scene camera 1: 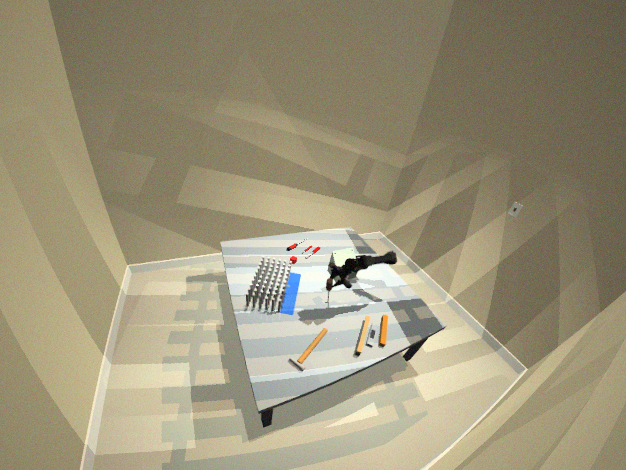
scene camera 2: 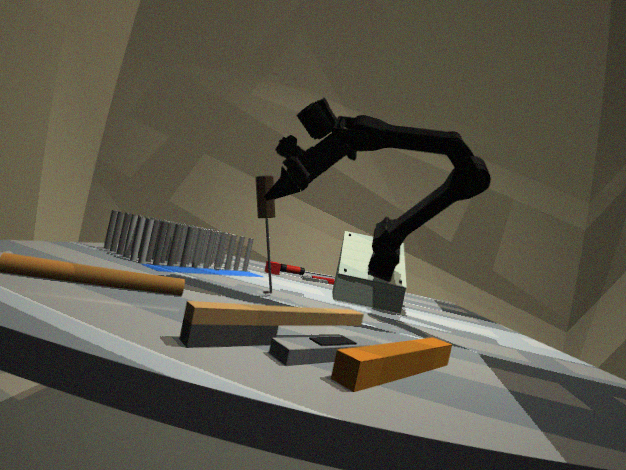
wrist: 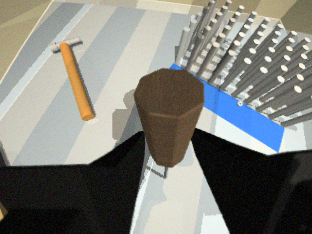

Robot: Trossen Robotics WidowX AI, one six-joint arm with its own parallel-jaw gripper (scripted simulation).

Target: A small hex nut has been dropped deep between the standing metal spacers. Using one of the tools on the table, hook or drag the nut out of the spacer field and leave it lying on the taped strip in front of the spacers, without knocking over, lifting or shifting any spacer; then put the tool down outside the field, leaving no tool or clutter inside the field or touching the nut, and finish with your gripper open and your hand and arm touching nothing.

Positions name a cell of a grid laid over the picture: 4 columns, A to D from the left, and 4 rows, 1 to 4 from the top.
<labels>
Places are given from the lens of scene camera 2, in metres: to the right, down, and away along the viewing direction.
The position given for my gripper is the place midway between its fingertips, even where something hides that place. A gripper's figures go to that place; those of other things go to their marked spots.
my gripper (scene camera 2: B2): -0.10, -0.08, 0.71
grey block (scene camera 2: B3): -0.02, 0.12, 0.34
</labels>
